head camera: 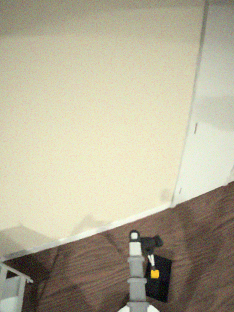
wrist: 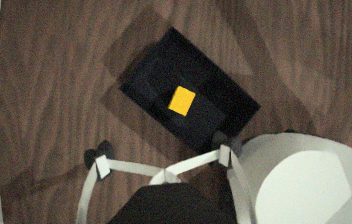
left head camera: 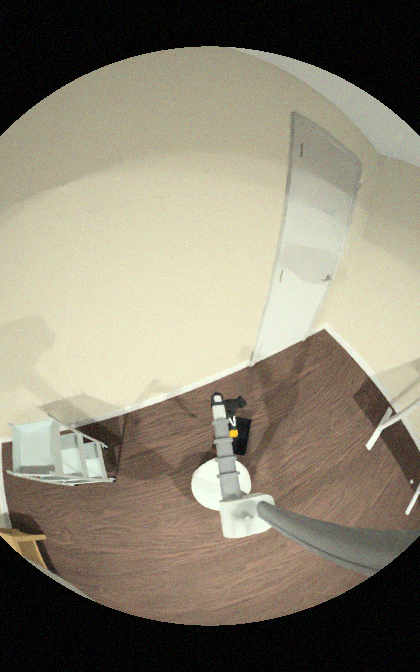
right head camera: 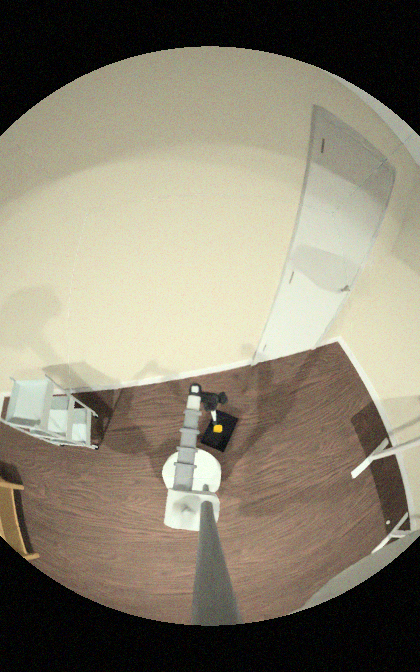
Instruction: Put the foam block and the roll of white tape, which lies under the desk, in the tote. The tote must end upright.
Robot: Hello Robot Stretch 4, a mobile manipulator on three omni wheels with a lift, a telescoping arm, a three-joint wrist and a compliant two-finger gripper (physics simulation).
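Frame: origin at the robot's base, x ahead, y left, z up, level; metres.
Seen in the pictures: gripper, fingertip midpoint: (head camera: 147, 259) (wrist: 163, 148).
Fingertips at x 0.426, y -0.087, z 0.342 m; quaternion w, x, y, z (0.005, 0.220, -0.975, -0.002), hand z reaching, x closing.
A point is followed by its place in that frame.
The yellow foam block (head camera: 155, 274) @(x 0.387, y -0.157, z 0.065 m) (left head camera: 233, 433) (right head camera: 218, 428) (wrist: 182, 100) @(x 0.398, y -0.157, z 0.066 m) lies inside the black tote (head camera: 162, 287) @(x 0.308, y -0.211, z -0.025 m) (left head camera: 244, 441) (right head camera: 226, 434) (wrist: 235, 107) @(x 0.234, y -0.198, z -0.024 m), which stands upright on the floor. My gripper (head camera: 151, 260) @(x 0.426, y -0.087, z 0.342 m) (left head camera: 232, 421) (right head camera: 214, 415) (wrist: 163, 148) @(x 0.426, y -0.087, z 0.342 m) is open and empty, above and beside the tote, with one fingertip over the tote's near edge in the wrist view. A small white thing (left head camera: 412, 481) (right head camera: 388, 522) lies on shaded floor by the white desk legs (left head camera: 380, 432) (right head camera: 370, 460) at the right; it is too small to tell whether it is the roll of tape.
A pale shelved cart (left head camera: 57, 450) (right head camera: 46, 412) stands by the wall at the left. A wooden piece of furniture (left head camera: 31, 550) (right head camera: 9, 515) is at the lower left. A white door (left head camera: 300, 280) (right head camera: 320, 280) is beyond the tote. My round white base (wrist: 305, 185) @(x 0.091, y -0.079, z 0.187 m) is close beside the tote.
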